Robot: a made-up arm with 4 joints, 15 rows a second.
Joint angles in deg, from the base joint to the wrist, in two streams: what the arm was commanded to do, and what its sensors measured. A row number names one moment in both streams.
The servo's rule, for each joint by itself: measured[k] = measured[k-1] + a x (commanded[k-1-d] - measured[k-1]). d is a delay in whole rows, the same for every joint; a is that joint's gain. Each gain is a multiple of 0.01, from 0.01 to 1. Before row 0 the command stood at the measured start. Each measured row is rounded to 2 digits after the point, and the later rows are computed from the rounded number. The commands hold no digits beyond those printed.
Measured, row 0: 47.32, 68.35, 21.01, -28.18
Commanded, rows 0 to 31: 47.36, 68.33, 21.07, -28.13; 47.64, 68.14, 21.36, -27.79; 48.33, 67.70, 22.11, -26.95; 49.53, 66.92, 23.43, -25.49; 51.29, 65.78, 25.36, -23.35; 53.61, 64.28, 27.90, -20.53; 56.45, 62.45, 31.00, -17.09; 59.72, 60.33, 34.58, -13.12; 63.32, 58.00, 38.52, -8.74; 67.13, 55.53, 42.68, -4.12; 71.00, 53.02, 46.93, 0.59; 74.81, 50.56, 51.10, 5.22; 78.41, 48.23, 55.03, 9.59; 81.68, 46.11, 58.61, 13.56; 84.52, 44.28, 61.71, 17.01; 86.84, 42.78, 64.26, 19.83; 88.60, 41.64, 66.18, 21.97; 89.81, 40.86, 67.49, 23.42; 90.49, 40.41, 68.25, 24.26; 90.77, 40.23, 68.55, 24.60; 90.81, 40.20, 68.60, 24.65; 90.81, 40.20, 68.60, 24.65; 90.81, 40.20, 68.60, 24.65; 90.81, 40.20, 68.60, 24.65; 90.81, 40.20, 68.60, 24.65; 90.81, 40.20, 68.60, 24.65; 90.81, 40.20, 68.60, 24.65; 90.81, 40.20, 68.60, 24.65; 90.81, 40.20, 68.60, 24.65; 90.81, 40.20, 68.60, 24.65; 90.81, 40.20, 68.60, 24.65; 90.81, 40.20, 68.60, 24.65
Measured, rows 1 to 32: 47.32, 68.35, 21.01, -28.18; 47.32, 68.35, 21.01, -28.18; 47.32, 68.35, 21.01, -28.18; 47.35, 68.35, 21.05, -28.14; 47.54, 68.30, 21.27, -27.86; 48.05, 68.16, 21.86, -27.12; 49.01, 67.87, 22.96, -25.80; 50.49, 67.39, 24.64, -23.82; 52.52, 66.67, 26.92, -21.16; 55.07, 65.70, 29.78, -17.86; 58.09, 64.46, 33.14, -14.02; 61.49, 62.97, 36.91, -9.74; 65.16, 61.26, 40.95, -5.19; 68.96, 59.36, 45.14, -0.51; 72.76, 57.34, 49.31, 4.13; 76.43, 55.24, 53.31, 8.55; 79.84, 53.14, 57.02, 12.61; 82.88, 51.10, 60.30, 16.17; 85.45, 49.19, 63.07, 19.13; 87.50, 47.45, 65.25, 21.43; 89.00, 45.93, 66.82, 23.04; 89.97, 44.66, 67.82, 24.03; 90.49, 43.64, 68.33, 24.49; 90.70, 42.85, 68.52, 24.62; 90.77, 42.24, 68.58, 24.64; 90.80, 41.77, 68.59, 24.65; 90.81, 41.41, 68.60, 24.65; 90.81, 41.13, 68.60, 24.65; 90.81, 40.92, 68.60, 24.65; 90.81, 40.75, 68.60, 24.65; 90.81, 40.62, 68.60, 24.65; 90.81, 40.52, 68.60, 24.65
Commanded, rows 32 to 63: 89.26, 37.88, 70.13, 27.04; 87.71, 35.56, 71.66, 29.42; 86.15, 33.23, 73.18, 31.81; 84.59, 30.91, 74.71, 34.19; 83.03, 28.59, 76.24, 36.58; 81.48, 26.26, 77.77, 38.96; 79.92, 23.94, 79.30, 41.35; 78.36, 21.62, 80.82, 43.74; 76.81, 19.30, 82.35, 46.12; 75.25, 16.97, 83.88, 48.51; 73.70, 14.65, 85.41, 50.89; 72.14, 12.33, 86.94, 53.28; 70.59, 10.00, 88.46, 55.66; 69.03, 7.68, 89.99, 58.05; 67.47, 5.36, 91.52, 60.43; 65.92, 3.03, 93.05, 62.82; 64.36, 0.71, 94.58, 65.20; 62.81, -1.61, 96.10, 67.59; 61.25, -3.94, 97.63, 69.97; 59.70, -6.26, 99.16, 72.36; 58.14, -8.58, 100.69, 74.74; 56.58, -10.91, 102.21, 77.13; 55.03, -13.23, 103.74, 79.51; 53.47, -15.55, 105.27, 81.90; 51.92, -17.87, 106.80, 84.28; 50.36, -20.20, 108.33, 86.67; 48.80, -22.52, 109.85, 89.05; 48.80, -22.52, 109.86, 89.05; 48.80, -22.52, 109.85, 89.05; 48.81, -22.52, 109.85, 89.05; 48.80, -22.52, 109.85, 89.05; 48.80, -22.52, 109.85, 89.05
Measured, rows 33 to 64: 90.81, 40.45, 68.60, 24.65; 90.81, 40.39, 68.60, 24.65; 90.81, 40.35, 68.60, 24.65; 89.80, 39.78, 69.67, 26.59; 88.44, 38.81, 71.06, 28.88; 86.95, 37.53, 72.54, 31.25; 85.42, 36.01, 74.06, 33.63; 83.87, 34.30, 75.59, 36.02; 82.32, 32.45, 77.12, 38.40; 80.76, 30.49, 78.65, 40.79; 79.20, 28.45, 80.17, 43.18; 77.65, 26.35, 81.70, 45.56; 76.09, 24.19, 83.23, 47.95; 74.54, 22.00, 84.76, 50.33; 72.98, 19.78, 86.29, 52.72; 71.43, 17.53, 87.81, 55.10; 69.87, 15.26, 89.34, 57.49; 68.31, 12.98, 90.87, 59.87; 66.76, 10.69, 92.40, 62.26; 65.20, 8.39, 93.93, 64.64; 63.65, 6.09, 95.45, 67.03; 62.09, 3.78, 96.98, 69.41; 60.54, 1.47, 98.51, 71.80; 58.98, -0.84, 100.04, 74.18; 57.42, -3.16, 101.56, 76.57; 55.87, -5.48, 103.09, 78.95; 54.31, -7.80, 104.62, 81.34; 52.76, -10.12, 106.15, 83.72; 51.20, -12.44, 107.68, 86.11; 49.64, -14.76, 109.20, 88.49; 49.09, -16.54, 109.66, 88.94; 48.90, -17.92, 109.79, 89.03
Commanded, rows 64 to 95: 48.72, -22.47, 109.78, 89.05; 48.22, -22.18, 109.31, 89.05; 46.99, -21.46, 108.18, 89.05; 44.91, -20.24, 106.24, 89.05; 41.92, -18.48, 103.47, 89.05; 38.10, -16.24, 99.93, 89.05; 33.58, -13.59, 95.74, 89.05; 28.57, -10.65, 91.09, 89.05; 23.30, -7.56, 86.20, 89.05; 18.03, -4.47, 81.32, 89.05; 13.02, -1.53, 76.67, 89.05; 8.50, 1.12, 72.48, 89.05; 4.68, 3.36, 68.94, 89.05; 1.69, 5.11, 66.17, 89.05; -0.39, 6.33, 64.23, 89.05; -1.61, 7.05, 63.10, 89.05; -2.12, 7.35, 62.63, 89.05; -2.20, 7.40, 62.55, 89.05; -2.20, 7.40, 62.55, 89.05; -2.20, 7.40, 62.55, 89.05; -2.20, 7.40, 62.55, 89.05; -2.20, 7.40, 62.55, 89.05; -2.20, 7.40, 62.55, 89.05; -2.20, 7.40, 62.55, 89.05; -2.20, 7.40, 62.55, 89.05; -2.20, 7.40, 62.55, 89.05; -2.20, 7.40, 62.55, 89.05; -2.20, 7.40, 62.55, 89.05; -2.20, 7.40, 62.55, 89.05; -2.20, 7.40, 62.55, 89.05; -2.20, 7.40, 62.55, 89.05; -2.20, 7.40, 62.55, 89.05
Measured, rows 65 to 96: 48.84, -18.98, 109.83, 89.05; 48.81, -19.79, 109.84, 89.05; 48.80, -20.42, 109.85, 89.05; 48.75, -20.89, 109.80, 89.05; 48.41, -21.19, 109.46, 89.05; 47.49, -21.25, 108.56, 89.05; 45.81, -21.02, 106.94, 89.05; 43.28, -20.44, 104.51, 89.05; 39.91, -19.47, 101.30, 89.05; 35.80, -18.12, 97.41, 89.05; 31.10, -16.40, 92.99, 89.05; 26.03, -14.37, 88.24, 89.05; 20.83, -12.09, 83.40, 89.05; 15.75, -9.66, 78.69, 89.05; 11.04, -7.18, 74.34, 89.05; 6.91, -4.76, 70.56, 89.05; 3.52, -2.49, 67.49, 89.05; 0.98, -0.46, 65.21, 89.05; -0.70, 1.27, 63.73, 89.05; -1.62, 2.67, 62.96, 89.05; -2.00, 3.76, 62.67, 89.05; -2.13, 4.60, 62.59, 89.05; -2.18, 5.24, 62.56, 89.05; -2.19, 5.74, 62.55, 89.05; -2.20, 6.12, 62.55, 89.05; -2.20, 6.41, 62.55, 89.05; -2.20, 6.64, 62.55, 89.05; -2.20, 6.81, 62.55, 89.05; -2.20, 6.95, 62.55, 89.05; -2.20, 7.05, 62.55, 89.05; -2.20, 7.13, 62.55, 89.05; -2.20, 7.19, 62.55, 89.05
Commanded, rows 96 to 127: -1.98, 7.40, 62.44, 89.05; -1.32, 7.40, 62.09, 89.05; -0.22, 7.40, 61.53, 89.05; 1.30, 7.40, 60.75, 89.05; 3.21, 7.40, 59.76, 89.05; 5.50, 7.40, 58.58, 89.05; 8.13, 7.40, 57.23, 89.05; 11.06, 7.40, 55.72, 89.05; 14.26, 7.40, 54.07, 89.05; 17.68, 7.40, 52.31, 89.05; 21.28, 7.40, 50.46, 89.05; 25.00, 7.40, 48.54, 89.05; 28.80, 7.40, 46.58, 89.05; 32.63, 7.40, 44.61, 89.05; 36.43, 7.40, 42.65, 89.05; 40.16, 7.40, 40.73, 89.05; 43.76, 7.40, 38.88, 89.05; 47.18, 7.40, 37.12, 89.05; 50.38, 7.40, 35.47, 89.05; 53.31, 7.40, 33.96, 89.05; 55.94, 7.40, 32.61, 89.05; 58.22, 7.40, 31.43, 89.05; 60.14, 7.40, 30.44, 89.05; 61.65, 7.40, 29.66, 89.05; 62.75, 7.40, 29.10, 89.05; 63.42, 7.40, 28.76, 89.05; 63.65, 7.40, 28.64, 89.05; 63.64, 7.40, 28.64, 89.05; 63.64, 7.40, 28.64, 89.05; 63.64, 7.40, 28.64, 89.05; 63.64, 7.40, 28.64, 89.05; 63.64, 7.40, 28.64, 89.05
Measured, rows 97 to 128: -2.20, 7.24, 62.55, 89.05; -2.20, 7.28, 62.55, 89.05; -2.20, 7.31, 62.55, 89.05; -2.06, 7.33, 62.47, 89.05; -1.58, 7.35, 62.20, 89.05; -0.70, 7.36, 61.73, 89.05; 0.60, 7.37, 61.04, 89.05; 2.30, 7.38, 60.14, 89.05; 4.38, 7.38, 59.05, 89.05; 6.82, 7.38, 57.78, 89.05; 9.58, 7.38, 56.34, 89.05; 12.62, 7.38, 54.75, 89.05; 15.91, 7.38, 53.04, 89.05; 19.40, 7.38, 51.23, 89.05; 23.04, 7.38, 49.35, 89.05; 26.78, 7.38, 47.41, 89.05; 30.58, 7.38, 45.45, 89.05; 34.38, 7.38, 43.49, 89.05; 38.14, 7.38, 41.56, 89.05; 41.79, 7.38, 39.68, 89.05; 45.29, 7.38, 37.89, 89.05; 48.60, 7.38, 36.20, 89.05; 51.66, 7.38, 34.63, 89.05; 54.44, 7.38, 33.22, 89.05; 56.90, 7.38, 31.97, 89.05; 59.01, 7.38, 30.90, 89.05; 60.73, 7.38, 30.03, 89.05; 62.04, 7.38, 29.38, 89.05; 62.94, 7.38, 28.95, 89.05; 63.40, 7.38, 28.73, 89.05; 63.56, 7.38, 28.67, 89.05; 63.61, 7.38, 28.65, 89.05
